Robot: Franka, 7 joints.
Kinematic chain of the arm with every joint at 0, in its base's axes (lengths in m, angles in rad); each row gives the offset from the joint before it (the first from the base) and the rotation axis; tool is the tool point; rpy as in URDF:
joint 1: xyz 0 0 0.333 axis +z
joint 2: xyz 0 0 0 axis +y
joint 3: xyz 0 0 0.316 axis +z
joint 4: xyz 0.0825 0 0 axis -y
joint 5: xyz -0.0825 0 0.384 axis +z
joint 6: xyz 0 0 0 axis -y
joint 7: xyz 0.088 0 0 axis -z
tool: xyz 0 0 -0.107 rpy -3.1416 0 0
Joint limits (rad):
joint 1: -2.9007..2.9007
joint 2: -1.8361..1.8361
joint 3: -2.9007..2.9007
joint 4: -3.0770..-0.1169
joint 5: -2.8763..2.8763
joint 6: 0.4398..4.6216
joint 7: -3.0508..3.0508
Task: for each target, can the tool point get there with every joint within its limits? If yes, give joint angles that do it. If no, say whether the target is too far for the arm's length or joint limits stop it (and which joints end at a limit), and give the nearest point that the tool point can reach.
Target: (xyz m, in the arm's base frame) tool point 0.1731 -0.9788 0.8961
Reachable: no: too far | nearest point 0.1300 -0.7350 0.7559 | short by 0.285 m
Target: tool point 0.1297 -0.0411 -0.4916
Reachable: no: joint limits stop it (at a limit: joint 2) | nearest point 0.1601 -0.0507 -0.3481 | short by 0.147 m
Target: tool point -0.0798 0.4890 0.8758
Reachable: yes | joints -0.4251 -0.2291 2.2117 -1.1394 1.3648 3.7715 1.2378
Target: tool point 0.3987 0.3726 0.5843
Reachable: yes | joints 1.4058 0.2614 -0.9777 -1.9070 -0.9138 4.2294 0.0544
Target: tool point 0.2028 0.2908 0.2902
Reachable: yes | joints -0.2198 -0.5087 0.9892 -2.7615 1.4637 1.6463 -0.8269
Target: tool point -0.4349 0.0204 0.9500
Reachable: yes | joints -1.2578 -0.2958 -1.2426 -1.1775 0.8280 3.8192 -0.8563
